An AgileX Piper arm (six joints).
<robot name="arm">
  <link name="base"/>
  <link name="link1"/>
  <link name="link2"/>
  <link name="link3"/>
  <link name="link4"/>
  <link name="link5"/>
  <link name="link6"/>
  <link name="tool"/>
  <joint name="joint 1" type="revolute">
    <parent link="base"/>
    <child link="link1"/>
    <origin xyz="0 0 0.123" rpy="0 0 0"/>
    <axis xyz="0 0 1"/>
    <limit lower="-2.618" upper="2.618"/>
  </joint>
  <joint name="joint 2" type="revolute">
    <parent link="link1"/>
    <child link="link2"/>
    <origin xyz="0 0 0" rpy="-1.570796 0 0"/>
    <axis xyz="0 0 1"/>
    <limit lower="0" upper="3.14"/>
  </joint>
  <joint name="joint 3" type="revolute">
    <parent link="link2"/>
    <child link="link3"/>
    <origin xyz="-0.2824 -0.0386 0" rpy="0 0 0"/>
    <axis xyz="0 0 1"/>
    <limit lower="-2.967" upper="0"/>
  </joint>
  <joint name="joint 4" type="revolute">
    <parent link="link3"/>
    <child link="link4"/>
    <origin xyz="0.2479 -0.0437 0" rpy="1.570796 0 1.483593"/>
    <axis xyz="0 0 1"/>
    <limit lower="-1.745" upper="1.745"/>
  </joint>
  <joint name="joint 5" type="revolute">
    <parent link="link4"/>
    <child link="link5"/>
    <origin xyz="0 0 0" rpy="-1.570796 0 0"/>
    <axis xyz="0 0 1"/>
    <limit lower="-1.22" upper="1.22"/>
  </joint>
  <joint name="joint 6" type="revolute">
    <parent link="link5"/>
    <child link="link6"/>
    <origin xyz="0 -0.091 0" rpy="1.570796 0 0"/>
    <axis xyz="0 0 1"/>
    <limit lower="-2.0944" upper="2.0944"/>
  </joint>
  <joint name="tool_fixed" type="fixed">
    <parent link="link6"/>
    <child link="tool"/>
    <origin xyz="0 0 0" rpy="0 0 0"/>
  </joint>
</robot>
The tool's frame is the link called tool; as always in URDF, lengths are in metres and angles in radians.
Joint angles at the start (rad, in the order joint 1, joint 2, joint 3, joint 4, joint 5, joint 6):
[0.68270, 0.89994, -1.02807, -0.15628, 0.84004, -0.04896]
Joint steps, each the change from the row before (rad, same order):
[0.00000, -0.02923, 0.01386, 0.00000, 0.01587, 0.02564]
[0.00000, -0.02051, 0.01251, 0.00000, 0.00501, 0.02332]
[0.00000, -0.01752, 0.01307, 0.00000, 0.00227, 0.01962]
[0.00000, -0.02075, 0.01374, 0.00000, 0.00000, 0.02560]
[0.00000, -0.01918, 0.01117, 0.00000, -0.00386, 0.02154]
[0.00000, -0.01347, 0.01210, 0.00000, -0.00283, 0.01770]
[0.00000, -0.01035, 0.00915, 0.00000, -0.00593, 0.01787]
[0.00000, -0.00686, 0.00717, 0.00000, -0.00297, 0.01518]
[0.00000, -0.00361, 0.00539, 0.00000, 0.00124, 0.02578]
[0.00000, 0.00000, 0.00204, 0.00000, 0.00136, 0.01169]
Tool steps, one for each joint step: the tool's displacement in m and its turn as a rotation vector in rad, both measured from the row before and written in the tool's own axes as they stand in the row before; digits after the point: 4 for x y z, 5 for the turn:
[0.0055, -0.0001, -0.0063, 0.00156, 0.00074, 0.02743]
[0.0040, 0.0000, -0.0038, 0.00085, -0.00288, 0.02426]
[0.0038, 0.0001, -0.0027, 0.00043, -0.00213, 0.02015]
[0.0039, -0.0001, -0.0034, 0.00048, -0.00694, 0.02643]
[0.0029, -0.0002, -0.0034, 0.00015, -0.01180, 0.02249]
[0.0031, 0.0000, -0.0015, -0.00018, -0.00418, 0.01786]
[0.0020, 0.0000, -0.0012, -0.00054, -0.00710, 0.01801]
[0.0017, 0.0000, -0.0005, -0.00032, -0.00264, 0.01514]
[0.0015, 0.0000, 0.0000, 0.00021, 0.00300, 0.02557]
[0.0006, 0.0000, 0.0004, 0.00029, 0.00337, 0.01145]

